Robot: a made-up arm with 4 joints.
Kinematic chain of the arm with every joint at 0, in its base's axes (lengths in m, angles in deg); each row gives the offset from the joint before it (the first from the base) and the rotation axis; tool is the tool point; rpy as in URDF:
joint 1: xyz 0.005 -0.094 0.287 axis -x
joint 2: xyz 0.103 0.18 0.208 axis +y
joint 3: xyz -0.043 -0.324 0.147 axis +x
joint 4: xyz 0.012 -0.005 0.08 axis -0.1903 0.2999 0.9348
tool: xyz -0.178 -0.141 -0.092 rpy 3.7 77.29 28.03
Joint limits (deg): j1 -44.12..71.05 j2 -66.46..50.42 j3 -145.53..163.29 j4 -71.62..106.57
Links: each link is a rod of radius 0.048 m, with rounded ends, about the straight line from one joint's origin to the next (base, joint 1, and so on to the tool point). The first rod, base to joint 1, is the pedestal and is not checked.
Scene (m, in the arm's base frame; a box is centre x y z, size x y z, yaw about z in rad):
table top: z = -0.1
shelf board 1: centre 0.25 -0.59 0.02 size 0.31 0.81 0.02 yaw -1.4
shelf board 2: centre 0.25 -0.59 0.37 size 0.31 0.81 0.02 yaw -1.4
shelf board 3: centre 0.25 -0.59 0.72 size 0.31 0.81 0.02 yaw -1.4
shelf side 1: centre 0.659 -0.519 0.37 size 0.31 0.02 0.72 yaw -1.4
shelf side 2: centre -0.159 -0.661 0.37 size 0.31 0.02 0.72 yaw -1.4
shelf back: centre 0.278 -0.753 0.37 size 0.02 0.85 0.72 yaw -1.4
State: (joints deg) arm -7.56 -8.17 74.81 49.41
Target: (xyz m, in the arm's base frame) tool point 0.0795 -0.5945 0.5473
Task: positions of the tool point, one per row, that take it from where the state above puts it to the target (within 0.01 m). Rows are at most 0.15 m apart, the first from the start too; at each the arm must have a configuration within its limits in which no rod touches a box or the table.
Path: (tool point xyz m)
1: 0.0996 -0.3755 0.4389
2: 0.1294 -0.3619 0.5257
3: 0.1417 -0.3149 0.6196
4: 0.1088 -0.3975 0.6083
5: 0.0838 -0.4703 0.5927
6: 0.0728 -0.5356 0.5732
7: 0.0795 -0.5945 0.5473

